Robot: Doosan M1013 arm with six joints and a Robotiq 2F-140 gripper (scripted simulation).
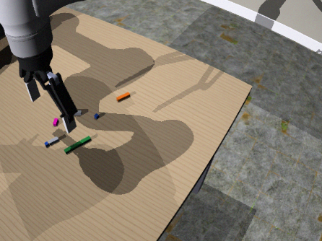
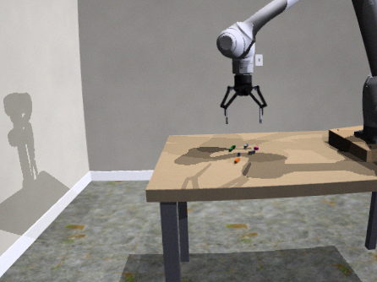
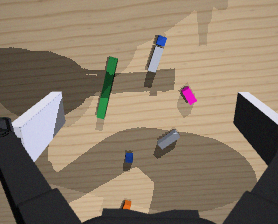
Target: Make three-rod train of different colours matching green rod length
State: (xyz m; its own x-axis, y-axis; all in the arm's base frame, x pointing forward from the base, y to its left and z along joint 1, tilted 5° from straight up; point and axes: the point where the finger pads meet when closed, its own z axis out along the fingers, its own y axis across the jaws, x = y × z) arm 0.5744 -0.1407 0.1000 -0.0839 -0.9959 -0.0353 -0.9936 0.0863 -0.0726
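The orange rod lies 21 cm to the left of my hand, 12 cm below it and 5 cm ahead of it. Round my hand: magenta rod (12 cm below, 5 cm behind, 3 cm to the left); green rod (12 cm below, 5 cm ahead, 1 cm to the left).
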